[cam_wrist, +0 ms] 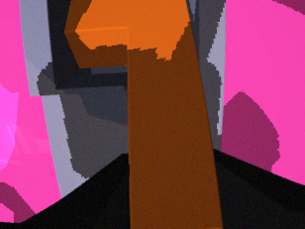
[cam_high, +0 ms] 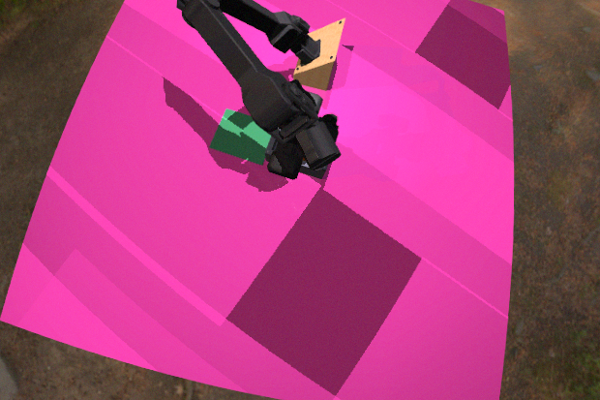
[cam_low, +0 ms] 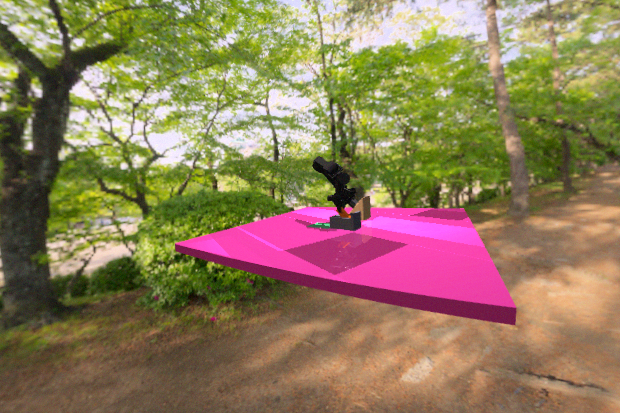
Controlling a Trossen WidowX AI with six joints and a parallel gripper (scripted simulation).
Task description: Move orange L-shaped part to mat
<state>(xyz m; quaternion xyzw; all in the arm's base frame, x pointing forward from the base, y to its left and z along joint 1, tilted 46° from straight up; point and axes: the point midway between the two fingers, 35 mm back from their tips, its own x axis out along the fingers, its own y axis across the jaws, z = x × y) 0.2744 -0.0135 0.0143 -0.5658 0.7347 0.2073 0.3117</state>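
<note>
Now: gripper tip 140 mm to the left of the green mat, 100 mm above it and 50 mm past it. The rest, counted from my gripper tip: orange L-shaped part: 40 mm to the left, 30 mm below, 10 mm behind.
</note>
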